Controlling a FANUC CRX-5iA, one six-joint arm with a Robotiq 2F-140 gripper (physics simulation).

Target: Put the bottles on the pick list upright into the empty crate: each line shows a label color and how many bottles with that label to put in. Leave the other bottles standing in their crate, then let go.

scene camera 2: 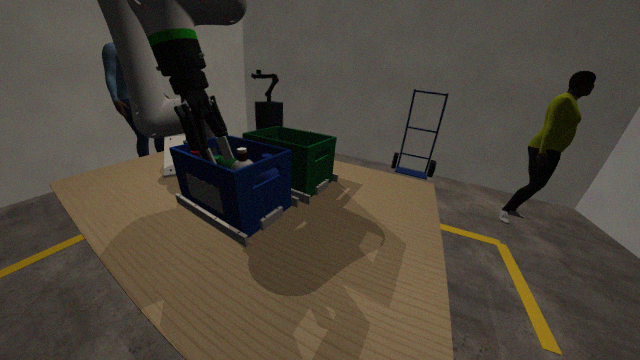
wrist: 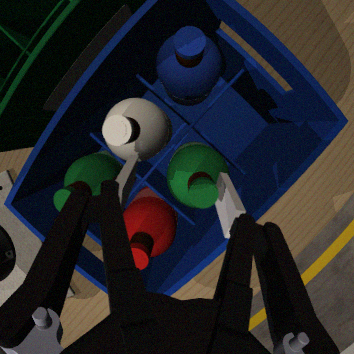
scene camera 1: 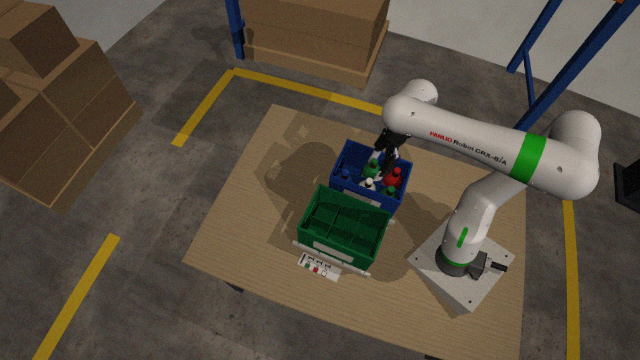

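Pixels of known places: gripper, between the fingertips: [scene camera 2: 222, 165] [wrist: 176, 175] [scene camera 1: 373, 171]; arm's base, origin of its link: [scene camera 1: 454, 259].
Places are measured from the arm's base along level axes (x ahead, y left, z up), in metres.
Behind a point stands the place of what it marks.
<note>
The blue crate [scene camera 1: 406, 182] {x 0.295, y -0.136, z 0.128 m} [scene camera 2: 267, 200] {x 0.565, y -0.120, z 0.022 m} [wrist: 300, 145] {x 0.533, y -0.204, z 0.104 m} holds upright bottles: blue [scene camera 1: 345, 174] {x 0.511, y -0.062, z 0.115 m} [wrist: 189, 70] {x 0.505, y -0.083, z 0.080 m}, white [scene camera 1: 369, 184] {x 0.415, y -0.070, z 0.111 m} [scene camera 2: 243, 162] {x 0.435, y -0.091, z 0.080 m} [wrist: 147, 125] {x 0.438, y -0.094, z 0.078 m}, red [scene camera 1: 392, 178] {x 0.348, y -0.159, z 0.078 m} [wrist: 157, 225] {x 0.369, y -0.178, z 0.074 m}, one green [scene camera 1: 371, 170] {x 0.435, y -0.152, z 0.078 m} [scene camera 2: 227, 161] [wrist: 195, 167] {x 0.445, y -0.157, z 0.080 m} and another green [scene camera 1: 391, 191] {x 0.332, y -0.081, z 0.115 m} [wrist: 92, 172] {x 0.359, y -0.086, z 0.075 m}. My gripper [scene camera 1: 378, 167] {x 0.426, y -0.150, z 0.085 m} [scene camera 2: 219, 154] {x 0.426, y -0.150, z 0.085 m} [wrist: 176, 175] {x 0.426, y -0.150, z 0.085 m} is open and reaches into the crate, its fingers on either side of the first green bottle, not clamped on it. The green crate [scene camera 1: 310, 237] {x 0.511, y 0.206, z 0.091 m} [scene camera 2: 312, 167] {x 0.571, y 0.058, z 0.059 m} has empty compartments. The pick list [scene camera 1: 320, 267] {x 0.443, y 0.250, z -0.045 m} shows green, red and white marks; its counts are unreadable.
Both crates stand close together on the wooden table [scene camera 1: 240, 210] {x 0.834, y 0.203, z -0.046 m} [scene camera 2: 325, 250] {x 0.737, y -0.110, z -0.047 m}, with light rails [scene camera 1: 357, 271] [scene camera 2: 212, 220] along their bases. The wall and dividers of the blue crate and the neighbouring bottles are close to my fingers. A person in yellow [scene camera 2: 557, 120] stands beyond the table.
</note>
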